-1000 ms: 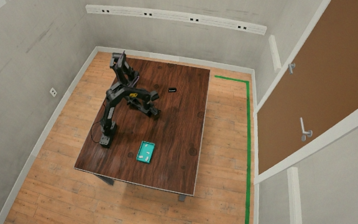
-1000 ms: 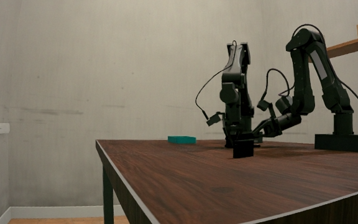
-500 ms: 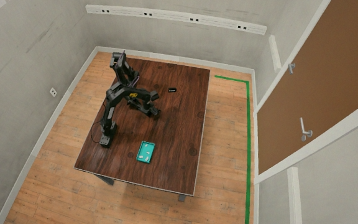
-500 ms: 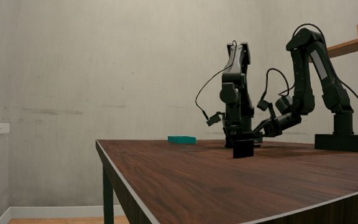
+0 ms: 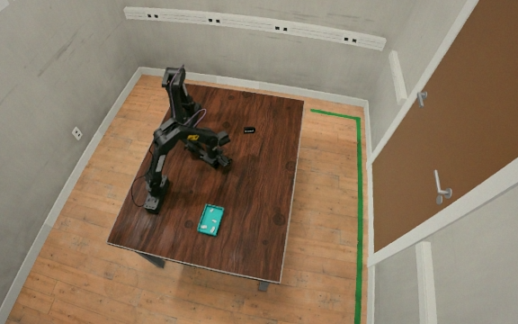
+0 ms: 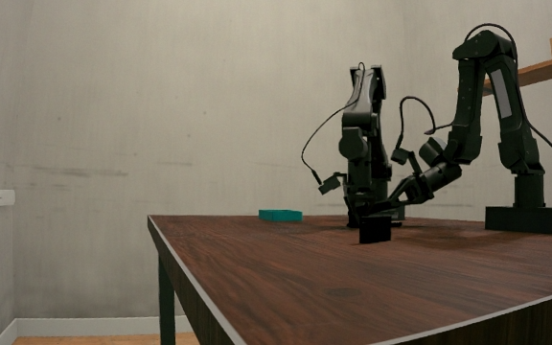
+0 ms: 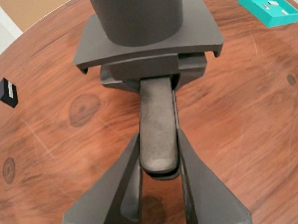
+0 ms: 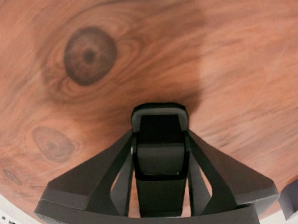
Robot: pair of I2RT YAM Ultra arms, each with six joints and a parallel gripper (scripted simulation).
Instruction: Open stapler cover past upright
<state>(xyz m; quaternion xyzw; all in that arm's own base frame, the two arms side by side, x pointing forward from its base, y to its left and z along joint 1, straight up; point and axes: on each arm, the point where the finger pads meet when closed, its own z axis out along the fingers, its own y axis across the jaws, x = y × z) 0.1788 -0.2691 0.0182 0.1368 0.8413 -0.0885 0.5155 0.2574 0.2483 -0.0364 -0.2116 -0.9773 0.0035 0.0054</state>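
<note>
Now: right hand 40 mm past the black stapler, 10 mm to the right of it and 20 mm below it. Round my right hand: teal tray 80 mm ahead, 330 mm to the right; black box 150 mm ahead, 270 mm to the left, 10 mm above.
Right now the black stapler is 4 cm ahead of my left hand, 3 cm below it and 1 cm to the right of it. From my left hand the other things lie so: teal tray (36 cm to the right, 15 cm ahead, 5 cm below); then black box (24 cm to the left, 23 cm ahead, 4 cm below).
</note>
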